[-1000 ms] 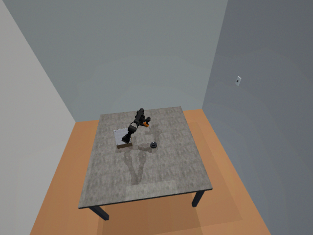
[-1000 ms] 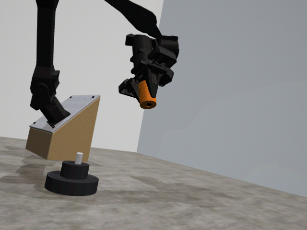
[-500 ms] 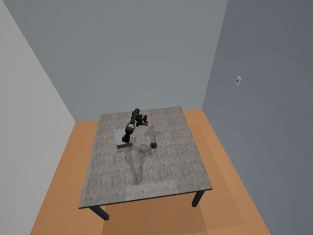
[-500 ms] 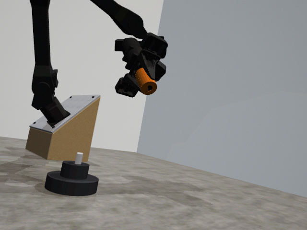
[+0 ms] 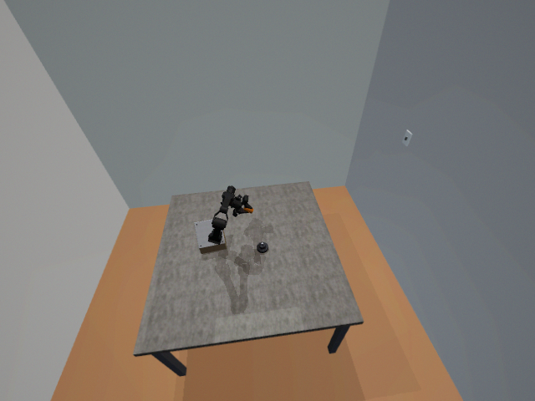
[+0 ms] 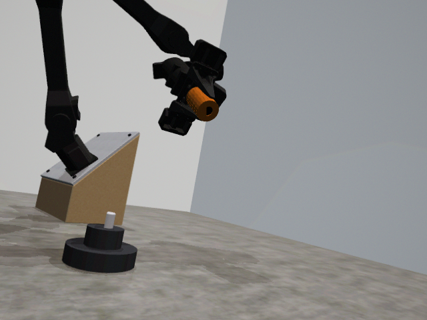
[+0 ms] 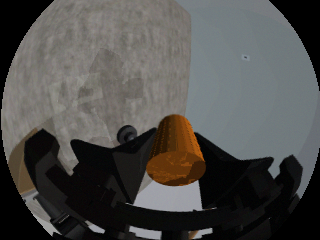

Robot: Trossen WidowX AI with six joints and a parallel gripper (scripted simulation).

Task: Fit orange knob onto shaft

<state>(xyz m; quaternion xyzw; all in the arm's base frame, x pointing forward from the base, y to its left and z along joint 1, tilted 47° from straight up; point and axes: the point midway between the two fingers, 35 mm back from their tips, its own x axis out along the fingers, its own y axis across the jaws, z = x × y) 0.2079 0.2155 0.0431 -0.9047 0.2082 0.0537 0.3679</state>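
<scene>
The orange knob lies 30 mm behind my gripper tip and 20 mm above it. The rest, counted from my gripper tip: round pedestal: 60 mm ahead, 160 mm to the right, 220 mm below.
</scene>
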